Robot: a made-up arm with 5 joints.
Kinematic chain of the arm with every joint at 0, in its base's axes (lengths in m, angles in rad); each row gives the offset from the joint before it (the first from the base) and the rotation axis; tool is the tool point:
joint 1: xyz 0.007 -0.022 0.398 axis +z
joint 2: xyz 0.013 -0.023 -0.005 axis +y
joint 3: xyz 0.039 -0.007 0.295 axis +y
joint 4: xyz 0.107 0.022 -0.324 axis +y
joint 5: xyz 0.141 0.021 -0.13 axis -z
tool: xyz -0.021 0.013 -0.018
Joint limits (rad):
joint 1: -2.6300..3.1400
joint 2: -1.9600..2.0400
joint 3: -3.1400..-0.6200
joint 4: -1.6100..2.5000
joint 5: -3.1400..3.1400
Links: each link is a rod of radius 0.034 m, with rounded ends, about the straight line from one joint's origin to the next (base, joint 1, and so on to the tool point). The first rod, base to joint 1, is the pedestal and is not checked.
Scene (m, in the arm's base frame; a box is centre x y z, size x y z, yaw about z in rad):
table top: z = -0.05
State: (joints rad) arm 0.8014 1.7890 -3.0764 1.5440 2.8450
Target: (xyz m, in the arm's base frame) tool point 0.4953 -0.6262 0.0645
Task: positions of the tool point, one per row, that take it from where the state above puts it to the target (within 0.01 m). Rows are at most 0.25 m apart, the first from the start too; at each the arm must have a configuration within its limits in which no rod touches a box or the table.
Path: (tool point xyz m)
1: 0.6642 0.3602 0.1087
2: 0.7490 0.1621 0.0994
3: 0.7747 -0.0530 0.0904
4: 0.7385 -0.2676 0.0815
5: 0.6429 -0.4641 0.0729
6: 0.4953 -0.6262 0.0645

